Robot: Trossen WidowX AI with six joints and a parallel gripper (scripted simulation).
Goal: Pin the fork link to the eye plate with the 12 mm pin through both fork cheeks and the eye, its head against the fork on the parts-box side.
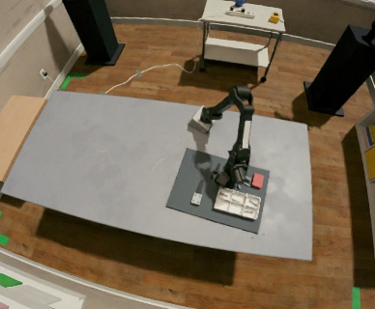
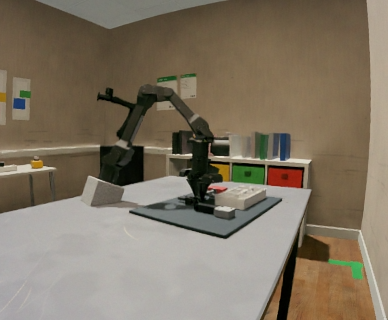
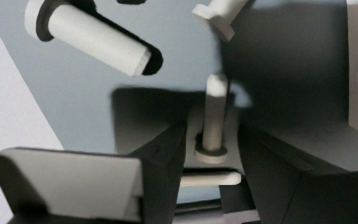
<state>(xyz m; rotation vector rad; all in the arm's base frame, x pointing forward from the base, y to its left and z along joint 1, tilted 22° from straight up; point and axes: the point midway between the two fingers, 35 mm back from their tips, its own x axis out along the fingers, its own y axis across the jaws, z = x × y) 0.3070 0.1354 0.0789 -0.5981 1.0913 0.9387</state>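
My gripper is now 1 cm past the fork link, 6 cm to the left of it and 3 cm above it. From my hand the other things lie so: mat (7 cm ahead, 3 cm to the right, 4 cm below); headed pin (4 cm ahead, 6 cm to the left, 3 cm below); thick pin (3 cm behind, 7 cm to the left, 3 cm below).
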